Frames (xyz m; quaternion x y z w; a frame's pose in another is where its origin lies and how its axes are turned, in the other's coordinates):
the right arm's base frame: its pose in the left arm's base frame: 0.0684 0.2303 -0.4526 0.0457 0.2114 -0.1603 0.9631
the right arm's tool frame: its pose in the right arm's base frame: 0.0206 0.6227 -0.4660 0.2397 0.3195 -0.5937 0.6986
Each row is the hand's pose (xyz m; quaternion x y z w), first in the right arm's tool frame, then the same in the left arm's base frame.
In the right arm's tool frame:
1: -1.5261 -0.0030 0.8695 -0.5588 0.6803 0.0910 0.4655
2: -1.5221 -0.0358 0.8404 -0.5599 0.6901 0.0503 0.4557
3: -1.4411 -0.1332 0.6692 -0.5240 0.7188 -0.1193 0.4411
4: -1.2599 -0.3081 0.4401 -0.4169 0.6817 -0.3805 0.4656
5: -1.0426 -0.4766 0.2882 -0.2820 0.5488 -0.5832 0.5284
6: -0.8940 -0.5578 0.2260 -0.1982 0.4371 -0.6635 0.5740
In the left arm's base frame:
1: 0.9116 1.0070 0.6857 0.3389 0.9313 0.0867 0.1011
2: 0.8758 1.0324 0.6821 0.3255 0.9404 0.0758 0.0627
3: 0.7252 1.1399 0.5766 -0.2860 -0.9543 0.0089 0.0861
4: 0.4528 1.2483 0.4036 -0.2014 -0.9188 0.2114 0.2656
5: 0.1838 1.2724 0.2431 -0.0949 -0.8215 0.4428 0.3466
6: 0.0372 1.2506 0.1403 -0.0292 -0.7408 0.5739 0.3478

